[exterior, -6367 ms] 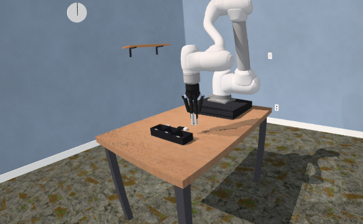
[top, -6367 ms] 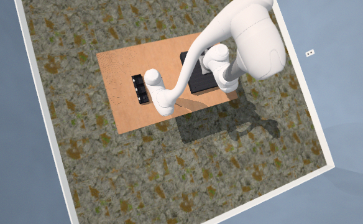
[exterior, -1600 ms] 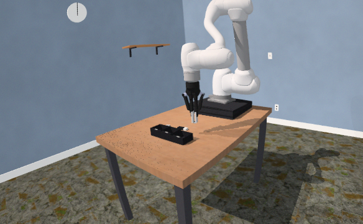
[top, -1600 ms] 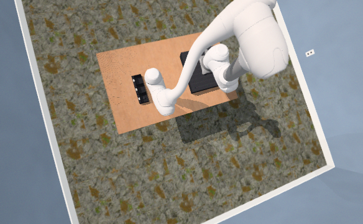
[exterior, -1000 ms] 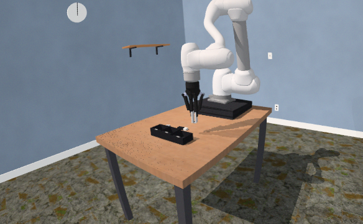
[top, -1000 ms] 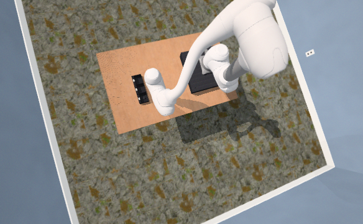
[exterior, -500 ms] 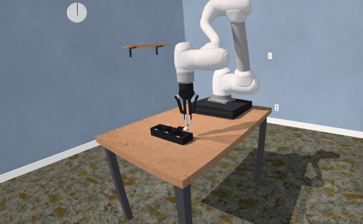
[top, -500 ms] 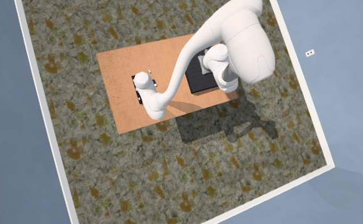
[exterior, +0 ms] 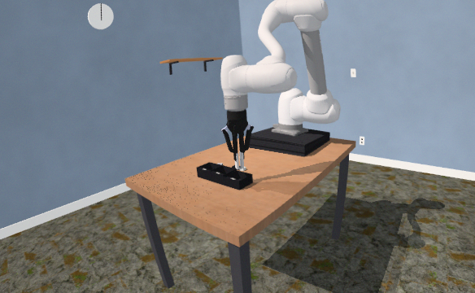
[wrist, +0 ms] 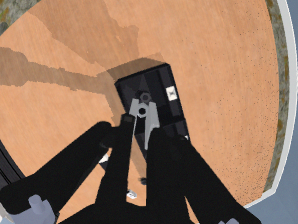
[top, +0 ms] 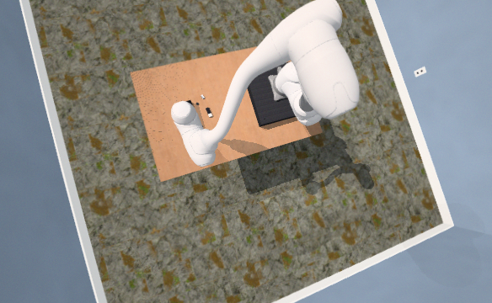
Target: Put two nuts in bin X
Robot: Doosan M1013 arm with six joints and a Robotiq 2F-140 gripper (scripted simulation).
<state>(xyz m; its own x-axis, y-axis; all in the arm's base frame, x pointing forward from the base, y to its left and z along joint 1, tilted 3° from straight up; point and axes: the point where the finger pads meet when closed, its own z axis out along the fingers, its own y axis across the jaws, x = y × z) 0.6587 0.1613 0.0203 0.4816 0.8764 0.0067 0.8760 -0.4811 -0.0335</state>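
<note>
My gripper is now 3 cm above the pale nut. Round my hand: white piece 23 cm to the right, 10 cm behind, 9 cm below; black bin row 8 cm to the right, 8 cm below, 2 cm ahead.
</note>
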